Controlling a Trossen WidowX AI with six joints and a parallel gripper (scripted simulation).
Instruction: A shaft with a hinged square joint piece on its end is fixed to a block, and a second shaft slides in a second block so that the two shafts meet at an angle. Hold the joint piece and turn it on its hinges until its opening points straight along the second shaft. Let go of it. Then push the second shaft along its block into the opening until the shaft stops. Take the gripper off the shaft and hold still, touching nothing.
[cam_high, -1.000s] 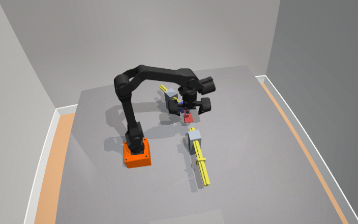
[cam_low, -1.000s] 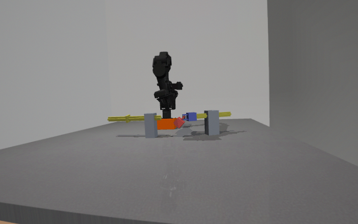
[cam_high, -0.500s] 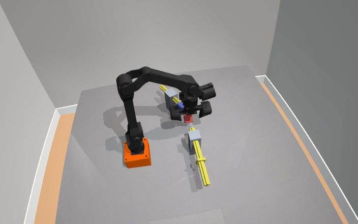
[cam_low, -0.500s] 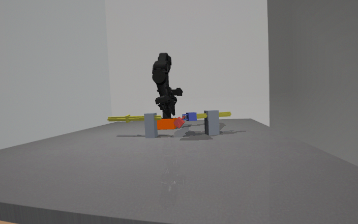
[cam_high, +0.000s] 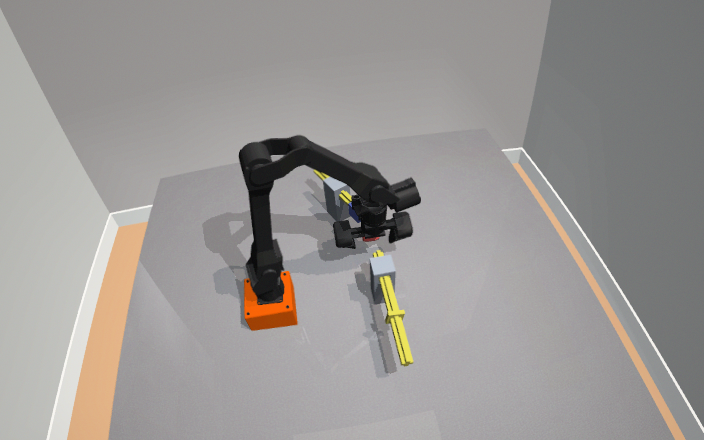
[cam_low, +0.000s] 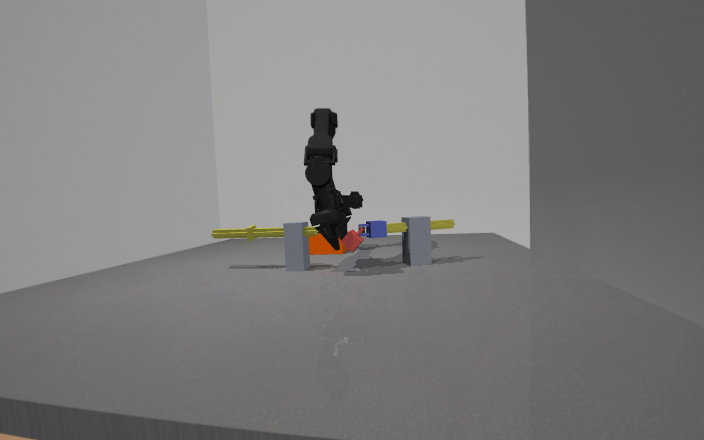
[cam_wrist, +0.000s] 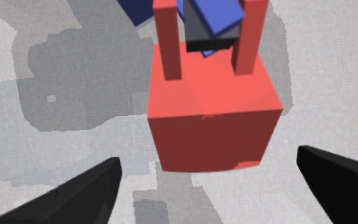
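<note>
My gripper tip is 30 mm to the right of the red square joint piece and 20 mm below it.
</note>
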